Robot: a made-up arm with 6 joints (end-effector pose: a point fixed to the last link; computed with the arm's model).
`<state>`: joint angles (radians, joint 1 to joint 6).
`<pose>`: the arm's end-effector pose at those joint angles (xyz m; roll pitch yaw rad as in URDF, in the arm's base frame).
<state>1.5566 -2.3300 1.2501 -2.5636 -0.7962 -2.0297</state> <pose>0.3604 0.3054 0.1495 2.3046 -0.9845 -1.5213</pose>
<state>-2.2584 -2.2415 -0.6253 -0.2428 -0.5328 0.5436</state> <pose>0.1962 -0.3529 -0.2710 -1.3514 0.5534 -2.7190</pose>
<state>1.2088 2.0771 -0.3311 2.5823 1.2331 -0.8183</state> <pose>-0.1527 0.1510 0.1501 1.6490 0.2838 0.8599</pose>
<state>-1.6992 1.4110 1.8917 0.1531 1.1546 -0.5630</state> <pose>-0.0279 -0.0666 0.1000 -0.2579 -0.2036 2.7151</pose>
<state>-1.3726 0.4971 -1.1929 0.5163 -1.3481 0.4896</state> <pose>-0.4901 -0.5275 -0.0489 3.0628 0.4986 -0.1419</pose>
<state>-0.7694 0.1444 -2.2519 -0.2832 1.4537 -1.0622</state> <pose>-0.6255 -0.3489 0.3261 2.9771 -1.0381 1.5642</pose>
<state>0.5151 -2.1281 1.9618 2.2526 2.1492 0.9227</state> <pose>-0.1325 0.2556 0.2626 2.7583 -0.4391 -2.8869</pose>
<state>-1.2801 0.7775 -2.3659 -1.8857 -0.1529 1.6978</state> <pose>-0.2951 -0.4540 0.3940 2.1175 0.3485 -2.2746</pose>
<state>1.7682 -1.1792 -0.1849 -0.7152 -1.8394 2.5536</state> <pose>0.3220 0.5093 0.0778 -1.6055 0.1827 2.5509</pose>
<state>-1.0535 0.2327 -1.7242 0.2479 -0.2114 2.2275</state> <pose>-0.5429 -0.3841 0.1104 -1.9682 -0.2942 -1.6220</pose>
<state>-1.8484 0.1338 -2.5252 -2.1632 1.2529 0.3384</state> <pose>-0.2908 -0.5936 0.0919 0.4017 0.7832 -1.1807</pose>
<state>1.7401 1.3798 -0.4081 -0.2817 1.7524 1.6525</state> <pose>-0.2580 0.7341 0.2448 3.0537 0.0671 -2.7952</pose>
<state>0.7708 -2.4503 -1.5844 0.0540 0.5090 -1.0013</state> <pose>0.1683 0.4054 0.4096 1.9357 -1.0559 0.8098</pose>
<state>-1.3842 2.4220 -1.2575 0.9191 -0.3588 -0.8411</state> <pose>0.2463 -0.4071 0.0398 -2.0724 -0.7283 -1.9502</pose>
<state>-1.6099 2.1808 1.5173 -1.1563 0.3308 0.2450</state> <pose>-0.3956 -0.3230 -0.1471 -1.5284 0.2414 1.5359</pose>
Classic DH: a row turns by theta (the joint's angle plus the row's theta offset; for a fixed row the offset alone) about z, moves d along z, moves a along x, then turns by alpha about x. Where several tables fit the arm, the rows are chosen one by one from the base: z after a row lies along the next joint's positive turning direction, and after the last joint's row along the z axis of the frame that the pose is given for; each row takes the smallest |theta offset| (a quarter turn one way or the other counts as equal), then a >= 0, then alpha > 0; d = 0 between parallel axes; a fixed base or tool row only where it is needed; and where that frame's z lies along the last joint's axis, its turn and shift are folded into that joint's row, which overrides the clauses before.
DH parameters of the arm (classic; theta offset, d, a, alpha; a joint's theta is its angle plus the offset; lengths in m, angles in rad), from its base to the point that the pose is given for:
base (fixed): -1.5708 0.1652 0 1.5708
joint 1: 0 0.11 0.192 -1.5708
joint 2: -1.5708 0.3696 0.0738 1.5708
joint 3: -1.5708 0.0482 0.009 1.5708
joint 4: 1.5708 0.1079 0.1076 -1.5708
joint 5: 0 0.3532 -0.1002 1.5708
joint 6: 0 -0.1108 -0.0362 -1.5708
tool (fixed): -1.5708 -0.0567 0 0

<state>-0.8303 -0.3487 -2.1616 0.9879 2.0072 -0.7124</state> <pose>-0.5893 -0.5081 0.3340 -3.0210 0.0761 1.7715</pose>
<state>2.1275 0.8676 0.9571 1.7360 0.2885 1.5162</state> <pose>0.0361 0.5180 0.3520 0.7022 0.1523 -0.9915</pose>
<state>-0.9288 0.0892 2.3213 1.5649 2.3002 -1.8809</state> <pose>-0.2649 -0.4022 -0.2374 0.6194 -0.0623 0.0730</pose>
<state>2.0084 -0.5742 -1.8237 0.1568 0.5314 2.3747</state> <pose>-0.4635 0.2583 -0.0116 0.2796 1.0548 1.5172</pose>
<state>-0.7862 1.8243 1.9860 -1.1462 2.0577 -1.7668</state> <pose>-0.5121 -0.3423 -0.0793 -0.1750 -0.0920 -1.7884</pose>
